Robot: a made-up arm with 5 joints. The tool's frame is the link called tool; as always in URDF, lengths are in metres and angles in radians.
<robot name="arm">
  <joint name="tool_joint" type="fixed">
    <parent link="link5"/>
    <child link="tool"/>
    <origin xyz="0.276 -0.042 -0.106"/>
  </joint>
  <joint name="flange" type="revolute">
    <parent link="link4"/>
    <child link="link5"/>
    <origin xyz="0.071 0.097 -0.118"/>
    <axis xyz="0 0 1"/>
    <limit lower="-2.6" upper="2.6"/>
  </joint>
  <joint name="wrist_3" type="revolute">
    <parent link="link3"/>
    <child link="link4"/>
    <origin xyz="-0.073 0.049 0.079"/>
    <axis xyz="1 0 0"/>
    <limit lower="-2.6" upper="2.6"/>
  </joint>
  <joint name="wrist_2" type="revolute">
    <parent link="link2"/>
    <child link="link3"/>
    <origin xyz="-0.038 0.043 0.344"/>
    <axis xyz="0 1 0"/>
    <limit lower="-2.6" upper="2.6"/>
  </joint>
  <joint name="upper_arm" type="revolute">
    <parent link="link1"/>
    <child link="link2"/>
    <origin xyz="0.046 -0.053 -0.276"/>
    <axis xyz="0 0 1"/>
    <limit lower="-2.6" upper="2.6"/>
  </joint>
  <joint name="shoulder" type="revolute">
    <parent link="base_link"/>
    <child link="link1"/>
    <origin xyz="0 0 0.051"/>
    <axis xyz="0 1 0"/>
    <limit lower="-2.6" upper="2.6"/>
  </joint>
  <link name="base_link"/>
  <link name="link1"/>
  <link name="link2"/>
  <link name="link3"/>
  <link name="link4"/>
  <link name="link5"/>
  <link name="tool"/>
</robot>
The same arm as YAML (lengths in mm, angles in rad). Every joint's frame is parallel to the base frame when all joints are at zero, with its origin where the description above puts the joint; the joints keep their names.
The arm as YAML. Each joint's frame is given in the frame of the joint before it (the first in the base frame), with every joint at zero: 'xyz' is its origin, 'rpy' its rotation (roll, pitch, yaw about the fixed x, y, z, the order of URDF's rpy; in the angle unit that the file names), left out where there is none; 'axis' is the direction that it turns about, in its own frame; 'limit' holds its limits. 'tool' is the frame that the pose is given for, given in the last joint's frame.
units:
  length: mm
  angle: rad
joints:
  - name: shoulder
    type: revolute
    origin:
      xyz: [0.0, 0.0, 51.0]
    axis: [0.0, 1.0, 0.0]
    limit:
      lower: -2.6
      upper: 2.6
  - name: upper_arm
    type: revolute
    origin:
      xyz: [46.0, -53.0, -276.0]
    axis: [0.0, 0.0, 1.0]
    limit:
      lower: -2.6
      upper: 2.6
  - name: wrist_2
    type: revolute
    origin:
      xyz: [-38.0, 43.0, 344.0]
    axis: [0.0, 1.0, 0.0]
    limit:
      lower: -2.6
      upper: 2.6
  - name: wrist_3
    type: revolute
    origin:
      xyz: [-73.0, 49.0, 79.0]
    axis: [1.0, 0.0, 0.0]
    limit:
      lower: -2.6
      upper: 2.6
  - name: flange
    type: revolute
    origin:
      xyz: [71.0, 97.0, -118.0]
    axis: [0.0, 0.0, 1.0]
    limit:
      lower: -2.6
      upper: 2.6
tool:
  origin:
    xyz: [276.0, -42.0, -106.0]

